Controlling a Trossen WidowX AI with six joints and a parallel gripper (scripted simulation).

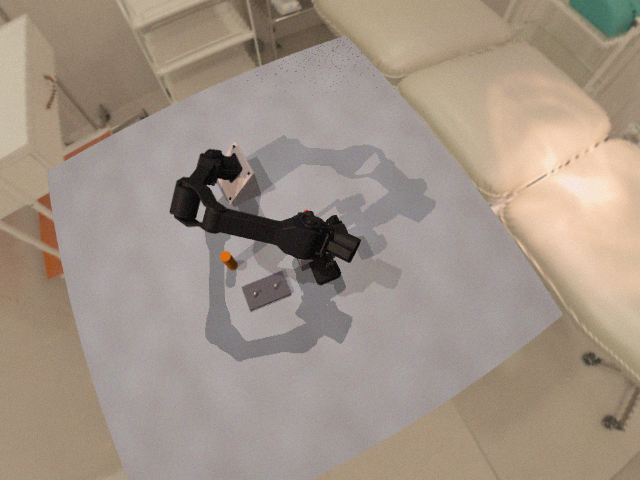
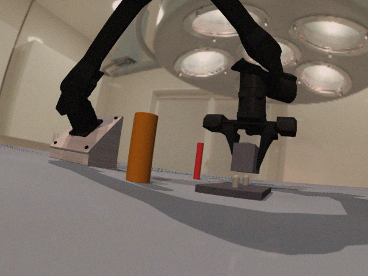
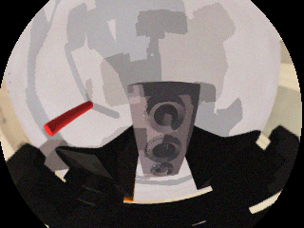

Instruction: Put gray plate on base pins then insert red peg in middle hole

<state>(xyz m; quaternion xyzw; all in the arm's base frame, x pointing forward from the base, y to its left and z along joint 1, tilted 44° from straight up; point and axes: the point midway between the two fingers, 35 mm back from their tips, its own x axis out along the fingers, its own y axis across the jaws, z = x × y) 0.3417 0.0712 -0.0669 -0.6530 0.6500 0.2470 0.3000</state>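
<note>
My gripper tip is now 1 cm short of the dark base, 16 cm to the left of it and 2 cm above it. Also, from my gripper tip: red peg: 11 cm behind, 3 cm to the left, 1 cm above; orange cylinder: 10 cm behind, 22 cm to the right, 1 cm above; gray plate: 3 cm above.
</note>
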